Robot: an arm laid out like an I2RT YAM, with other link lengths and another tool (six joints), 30 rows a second.
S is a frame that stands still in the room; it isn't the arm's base.
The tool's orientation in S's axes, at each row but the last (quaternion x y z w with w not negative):
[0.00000, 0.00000, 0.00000, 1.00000]
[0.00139, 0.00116, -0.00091, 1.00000]
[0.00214, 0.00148, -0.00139, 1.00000]
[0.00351, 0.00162, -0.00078, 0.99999]
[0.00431, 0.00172, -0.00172, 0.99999]
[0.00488, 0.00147, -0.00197, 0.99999]
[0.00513, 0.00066, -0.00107, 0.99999]
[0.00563, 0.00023, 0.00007, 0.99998]
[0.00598, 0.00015, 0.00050, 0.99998]
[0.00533, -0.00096, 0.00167, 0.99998]
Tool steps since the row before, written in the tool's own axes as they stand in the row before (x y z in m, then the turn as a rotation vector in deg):
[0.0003, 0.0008, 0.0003, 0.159, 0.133, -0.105]
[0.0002, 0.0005, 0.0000, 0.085, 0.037, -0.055]
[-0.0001, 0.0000, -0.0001, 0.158, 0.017, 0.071]
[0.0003, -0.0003, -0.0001, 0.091, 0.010, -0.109]
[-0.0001, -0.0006, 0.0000, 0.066, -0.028, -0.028]
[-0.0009, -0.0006, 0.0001, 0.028, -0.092, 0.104]
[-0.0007, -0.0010, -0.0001, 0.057, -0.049, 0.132]
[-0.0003, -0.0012, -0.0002, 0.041, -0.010, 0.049]
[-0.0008, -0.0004, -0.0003, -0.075, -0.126, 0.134]
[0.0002, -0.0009, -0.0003, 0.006, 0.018, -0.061]
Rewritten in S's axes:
[0.0003, 0.0008, 0.0003, 0.159, 0.133, -0.105]
[0.0002, 0.0005, 0.0000, 0.085, 0.037, -0.055]
[-0.0001, 0.0000, -0.0001, 0.158, 0.016, 0.071]
[0.0003, -0.0003, -0.0001, 0.091, 0.011, -0.109]
[-0.0001, -0.0006, 0.0000, 0.066, -0.028, -0.028]
[-0.0009, -0.0006, 0.0001, 0.028, -0.093, 0.103]
[-0.0007, -0.0010, -0.0001, 0.057, -0.050, 0.131]
[-0.0003, -0.0012, -0.0002, 0.041, -0.011, 0.049]
[-0.0008, -0.0004, -0.0003, -0.075, -0.128, 0.133]
[0.0002, -0.0009, -0.0003, 0.006, 0.019, -0.061]

